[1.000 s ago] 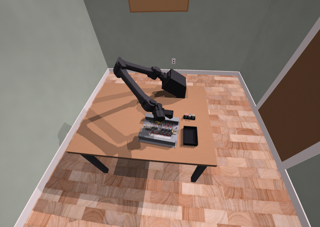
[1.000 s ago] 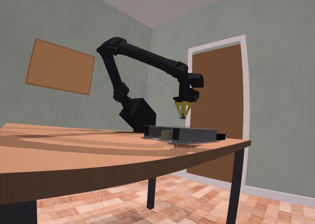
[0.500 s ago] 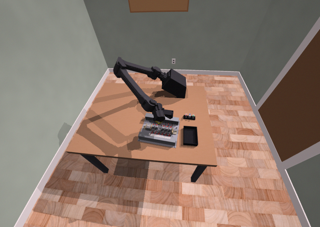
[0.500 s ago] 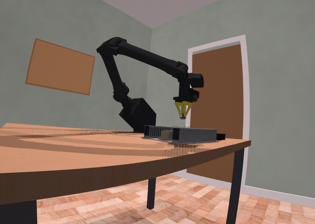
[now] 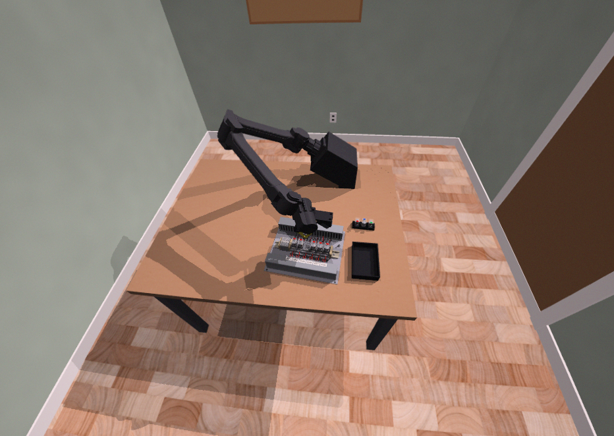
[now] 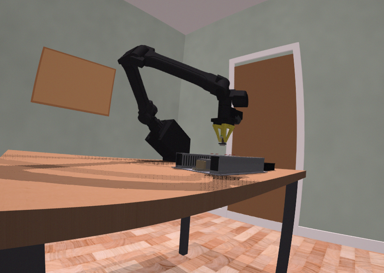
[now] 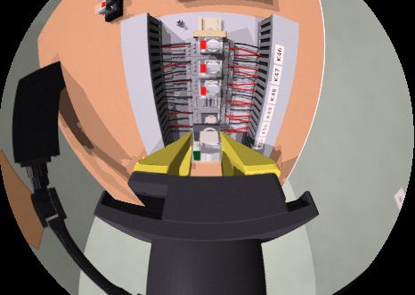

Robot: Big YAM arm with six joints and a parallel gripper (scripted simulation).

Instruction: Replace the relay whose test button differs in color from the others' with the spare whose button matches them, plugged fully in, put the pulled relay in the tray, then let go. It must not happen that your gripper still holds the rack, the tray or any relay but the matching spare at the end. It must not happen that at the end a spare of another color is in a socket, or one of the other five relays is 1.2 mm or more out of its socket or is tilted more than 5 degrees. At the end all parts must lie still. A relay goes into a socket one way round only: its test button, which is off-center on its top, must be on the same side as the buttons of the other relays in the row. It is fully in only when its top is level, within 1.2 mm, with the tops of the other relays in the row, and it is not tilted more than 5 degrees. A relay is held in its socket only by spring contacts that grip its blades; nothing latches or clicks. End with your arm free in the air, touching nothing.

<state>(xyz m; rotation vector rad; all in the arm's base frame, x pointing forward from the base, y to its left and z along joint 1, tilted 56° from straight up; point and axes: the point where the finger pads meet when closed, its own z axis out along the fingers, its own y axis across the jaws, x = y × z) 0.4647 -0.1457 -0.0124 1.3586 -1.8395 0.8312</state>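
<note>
My hand is 250 mm to the right of the black tray, 110 mm above it and 70 mm short of it. From my hand the other things lie so: grey relay panel (130 mm below).
</note>
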